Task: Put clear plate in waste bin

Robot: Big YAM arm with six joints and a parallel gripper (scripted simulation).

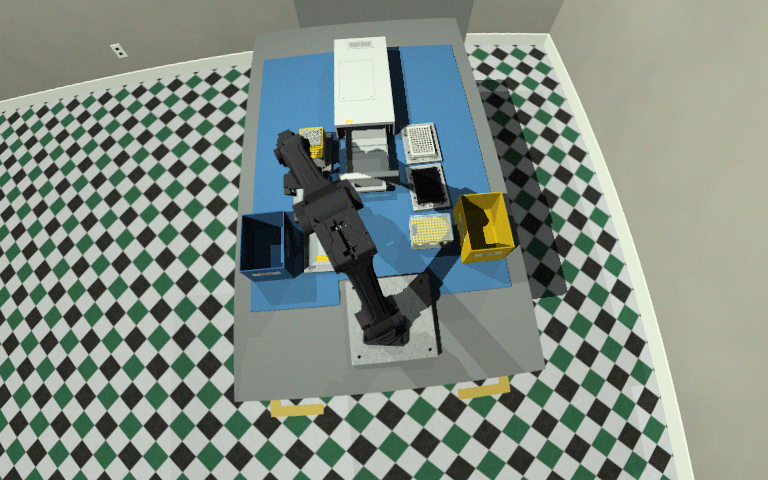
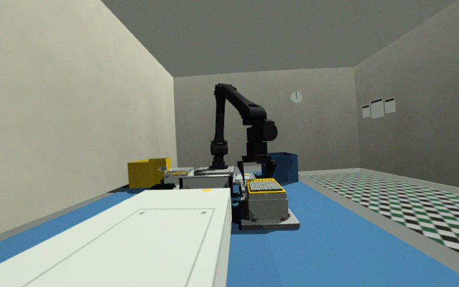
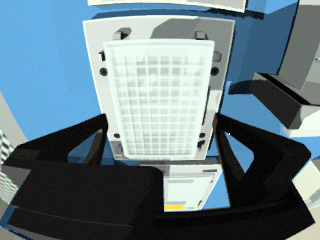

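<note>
My gripper is now 20 mm above the clear plate. Also, from my hand: yellow tip box 160 mm ahead, 10 mm to the left, 10 mm above; lidded plate 170 mm behind, 60 mm to the right, 20 mm below; grey nest 40 mm below.
</note>
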